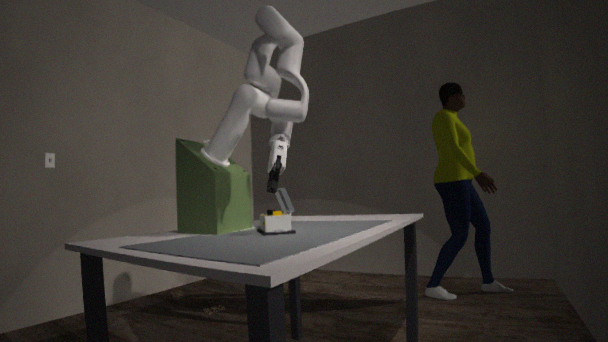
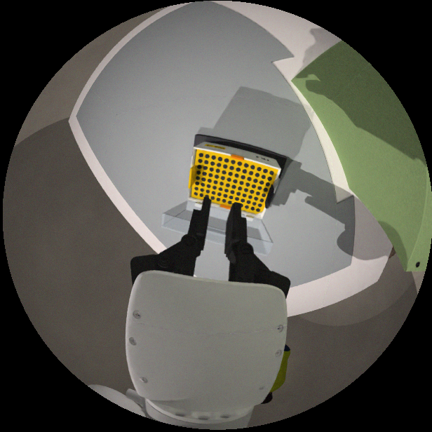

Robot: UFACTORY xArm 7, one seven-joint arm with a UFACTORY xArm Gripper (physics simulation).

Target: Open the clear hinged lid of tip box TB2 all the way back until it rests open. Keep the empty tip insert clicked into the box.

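Places are measured from the arm's base along level axes (x left, y back, z up), in metres.
Pixels of known places: gripper, fingertip midpoint: (image 1: 271,191); arm's base, link origin: (image 1: 214,158).
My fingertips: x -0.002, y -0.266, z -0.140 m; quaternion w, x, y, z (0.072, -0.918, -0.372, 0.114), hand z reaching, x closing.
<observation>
Ahead of a thing's pixels: the offset from my fingertips to its top centre. "spot": to the spot under its first point. Level surfaces: height alone.
Tip box TB2 @[dx +0.006, dy -0.003, dz -0.072 m] (image 1: 278,223) (image 2: 250,155) is white and stands upright on a black base @[spot: dx -0.052, dy -0.055, dz -0.131 m] (image 1: 278,232). The yellow perforated insert (image 2: 231,181) sits level inside the box. The clear hinged lid @[spot: dx -0.016, dy -0.064, dz -0.034 m] (image 1: 285,201) (image 2: 257,234) stands raised past upright, leaning away from the box opening. My gripper (image 1: 271,190) (image 2: 219,209) points down at the lid's inner side, near its upper edge. Its black fingers stand partly apart, with the clear lid showing between and beyond them. It is shut on the lid; the exact contact is hard to see.
A grey mat @[dz -0.138 m] (image 1: 200,250) (image 2: 135,100) lies under the box on the white-edged table (image 1: 320,260). The green robot pedestal (image 1: 195,195) (image 2: 380,135) stands beside the mat. A person in a yellow top (image 1: 452,150) stands behind the table's right side.
</observation>
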